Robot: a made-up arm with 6 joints.
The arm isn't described. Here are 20 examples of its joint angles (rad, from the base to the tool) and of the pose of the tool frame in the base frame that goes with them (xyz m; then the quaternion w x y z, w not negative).
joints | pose
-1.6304 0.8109 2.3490 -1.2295 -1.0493 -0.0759 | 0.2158 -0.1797 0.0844 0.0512 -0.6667 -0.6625 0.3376
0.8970 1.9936 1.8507 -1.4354 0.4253 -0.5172 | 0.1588 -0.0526 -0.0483 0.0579 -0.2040 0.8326 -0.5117
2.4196 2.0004 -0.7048 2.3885 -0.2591 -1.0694 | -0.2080 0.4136 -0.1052 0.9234 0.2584 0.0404 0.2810
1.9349 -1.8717 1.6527 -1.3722 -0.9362 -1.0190 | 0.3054 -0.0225 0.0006 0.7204 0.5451 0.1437 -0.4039
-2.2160 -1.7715 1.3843 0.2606 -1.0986 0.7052 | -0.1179 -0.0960 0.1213 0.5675 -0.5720 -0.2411 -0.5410
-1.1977 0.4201 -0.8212 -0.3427 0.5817 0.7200 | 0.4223 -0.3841 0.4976 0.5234 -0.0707 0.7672 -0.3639
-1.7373 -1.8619 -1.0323 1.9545 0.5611 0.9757 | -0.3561 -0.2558 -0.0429 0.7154 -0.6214 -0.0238 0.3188
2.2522 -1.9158 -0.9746 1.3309 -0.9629 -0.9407 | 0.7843 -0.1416 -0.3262 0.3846 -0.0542 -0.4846 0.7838
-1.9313 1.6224 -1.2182 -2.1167 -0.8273 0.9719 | 0.7456 0.0373 -0.0552 0.5978 -0.7944 -0.0343 -0.1019
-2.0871 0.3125 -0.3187 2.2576 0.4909 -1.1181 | 0.3248 0.0102 0.5104 0.6078 0.7660 -0.2094 -0.0043
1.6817 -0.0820 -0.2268 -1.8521 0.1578 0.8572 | 0.4360 -0.0804 0.6315 0.7590 0.4728 -0.1397 0.4253
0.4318 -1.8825 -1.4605 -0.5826 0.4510 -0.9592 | -0.0273 0.6974 0.0450 0.6347 0.4346 0.1579 -0.6192
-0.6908 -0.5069 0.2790 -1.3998 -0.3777 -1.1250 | 0.1700 0.2281 0.5126 0.2715 0.1330 -0.0663 -0.9509
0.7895 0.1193 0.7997 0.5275 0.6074 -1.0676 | 0.1791 -0.2158 0.3870 0.9030 -0.4010 -0.1178 0.0997
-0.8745 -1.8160 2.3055 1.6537 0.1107 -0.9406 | -0.0978 -0.0677 0.1750 0.3709 -0.8009 -0.3671 0.2936
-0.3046 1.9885 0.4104 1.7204 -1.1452 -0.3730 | 0.3210 -0.3009 -0.3164 0.2675 -0.3607 -0.6287 -0.6349
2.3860 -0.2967 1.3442 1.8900 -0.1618 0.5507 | 0.2083 -0.0712 0.2723 0.4181 -0.8926 -0.0077 0.1686
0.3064 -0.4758 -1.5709 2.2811 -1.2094 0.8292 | 0.0055 0.2366 0.6312 0.9499 0.1346 -0.2088 0.1896
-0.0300 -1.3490 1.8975 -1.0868 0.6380 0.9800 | 0.2440 0.1608 0.1789 0.6859 0.6049 0.1337 0.3817
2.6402 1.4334 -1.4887 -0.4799 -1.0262 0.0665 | 0.1885 0.5651 0.2815 0.5297 -0.6050 0.2639 0.5327
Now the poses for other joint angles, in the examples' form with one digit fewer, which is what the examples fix.
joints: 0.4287 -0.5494 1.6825 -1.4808 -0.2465 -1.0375
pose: 0.221 0.012 0.147 0.382 0.620 0.173 0.663
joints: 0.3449 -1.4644 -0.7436 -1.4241 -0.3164 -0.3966
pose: 0.241 0.680 0.157 0.127 0.059 -0.573 -0.807
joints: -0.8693 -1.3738 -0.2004 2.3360 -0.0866 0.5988
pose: -0.240 0.296 0.299 0.681 -0.312 0.652 0.119
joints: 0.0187 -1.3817 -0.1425 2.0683 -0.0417 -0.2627
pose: 0.187 0.511 0.267 0.203 0.063 0.907 -0.364
